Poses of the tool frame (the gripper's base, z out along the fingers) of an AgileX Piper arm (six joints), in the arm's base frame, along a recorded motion.
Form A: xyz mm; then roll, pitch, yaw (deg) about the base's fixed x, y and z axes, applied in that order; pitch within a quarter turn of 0, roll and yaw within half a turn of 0.
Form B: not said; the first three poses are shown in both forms.
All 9 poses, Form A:
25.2 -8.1 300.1 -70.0 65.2 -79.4
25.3 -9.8 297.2 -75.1 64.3 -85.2
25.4 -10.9 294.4 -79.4 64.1 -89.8
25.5 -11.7 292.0 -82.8 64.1 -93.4
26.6 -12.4 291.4 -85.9 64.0 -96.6
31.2 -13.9 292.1 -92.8 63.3 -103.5
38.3 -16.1 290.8 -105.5 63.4 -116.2
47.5 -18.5 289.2 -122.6 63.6 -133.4
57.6 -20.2 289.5 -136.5 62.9 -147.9
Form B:
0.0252 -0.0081 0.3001 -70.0 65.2 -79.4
0.0253 -0.0098 0.2972 -75.1 64.3 -85.2
0.0254 -0.0109 0.2944 -79.4 64.1 -89.8
0.0255 -0.0117 0.2920 -82.8 64.1 -93.4
0.0266 -0.0124 0.2914 -85.9 64.0 -96.6
0.0312 -0.0139 0.2921 -92.8 63.3 -103.5
0.0383 -0.0161 0.2908 -105.5 63.4 -116.2
0.0475 -0.0185 0.2892 -122.6 63.6 -133.4
0.0576 -0.0202 0.2895 -136.5 62.9 -147.9

